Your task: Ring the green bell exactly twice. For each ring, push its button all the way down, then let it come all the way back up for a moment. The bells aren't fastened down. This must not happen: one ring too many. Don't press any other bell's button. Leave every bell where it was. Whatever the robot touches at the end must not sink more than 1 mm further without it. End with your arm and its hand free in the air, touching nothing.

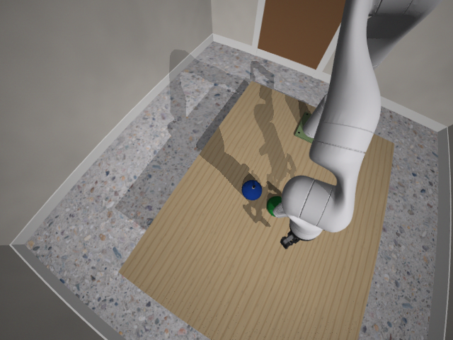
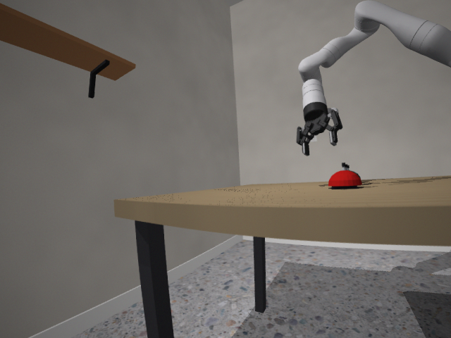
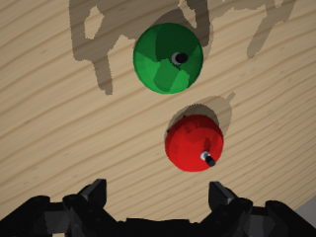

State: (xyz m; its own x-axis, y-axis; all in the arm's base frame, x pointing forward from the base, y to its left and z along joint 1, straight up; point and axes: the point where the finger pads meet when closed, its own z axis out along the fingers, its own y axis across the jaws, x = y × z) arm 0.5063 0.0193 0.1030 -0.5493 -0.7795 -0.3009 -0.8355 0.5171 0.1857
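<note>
The green bell is 8 cm behind my hand, 7 cm to the right of it and 7 cm below it. The rest, counted from my hand: red bell 6 cm behind, 4 cm to the left, 7 cm below; then blue bell 10 cm behind, 19 cm to the right, 7 cm below.
</note>
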